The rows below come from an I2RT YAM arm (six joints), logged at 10 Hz.
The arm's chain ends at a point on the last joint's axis. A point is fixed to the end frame.
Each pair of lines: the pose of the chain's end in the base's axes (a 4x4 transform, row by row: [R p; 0 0 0 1], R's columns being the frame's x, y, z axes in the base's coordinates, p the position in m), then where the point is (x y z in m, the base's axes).
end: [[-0.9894 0.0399 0.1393 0.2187], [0.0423 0.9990 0.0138 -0.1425], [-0.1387 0.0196 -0.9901 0.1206], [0 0 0 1]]
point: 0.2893 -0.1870 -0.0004
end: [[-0.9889 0.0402 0.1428 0.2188], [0.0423 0.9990 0.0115 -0.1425], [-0.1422 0.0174 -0.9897 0.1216], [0 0 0 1]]
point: 0.2898 -0.1873 0.0010
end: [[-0.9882 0.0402 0.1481 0.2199], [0.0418 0.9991 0.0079 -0.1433], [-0.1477 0.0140 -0.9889 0.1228], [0 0 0 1]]
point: 0.2916 -0.1885 0.0027
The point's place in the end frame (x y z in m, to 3 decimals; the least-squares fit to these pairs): -0.055 -0.044 0.129
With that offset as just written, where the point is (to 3 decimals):
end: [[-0.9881 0.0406 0.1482 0.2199], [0.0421 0.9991 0.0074 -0.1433], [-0.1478 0.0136 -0.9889 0.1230], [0 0 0 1]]
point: 0.292 -0.189 0.003
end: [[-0.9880 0.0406 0.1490 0.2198], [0.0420 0.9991 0.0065 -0.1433], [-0.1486 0.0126 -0.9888 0.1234], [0 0 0 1]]
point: 0.292 -0.189 0.003
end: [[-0.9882 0.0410 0.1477 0.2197], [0.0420 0.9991 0.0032 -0.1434], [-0.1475 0.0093 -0.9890 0.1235], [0 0 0 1]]
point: 0.291 -0.189 0.004
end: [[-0.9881 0.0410 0.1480 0.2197], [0.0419 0.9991 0.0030 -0.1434], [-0.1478 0.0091 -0.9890 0.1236], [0 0 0 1]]
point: 0.291 -0.189 0.004
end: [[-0.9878 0.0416 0.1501 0.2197], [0.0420 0.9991 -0.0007 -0.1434], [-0.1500 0.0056 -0.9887 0.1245], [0 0 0 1]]
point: 0.292 -0.190 0.005
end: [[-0.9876 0.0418 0.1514 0.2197], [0.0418 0.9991 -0.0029 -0.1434], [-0.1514 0.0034 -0.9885 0.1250], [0 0 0 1]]
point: 0.292 -0.190 0.006
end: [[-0.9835 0.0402 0.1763 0.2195], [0.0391 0.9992 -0.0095 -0.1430], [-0.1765 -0.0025 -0.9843 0.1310], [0 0 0 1]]
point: 0.295 -0.190 0.014
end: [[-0.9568 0.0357 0.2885 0.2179], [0.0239 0.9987 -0.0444 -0.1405], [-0.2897 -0.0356 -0.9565 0.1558], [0 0 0 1]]
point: 0.306 -0.191 0.050
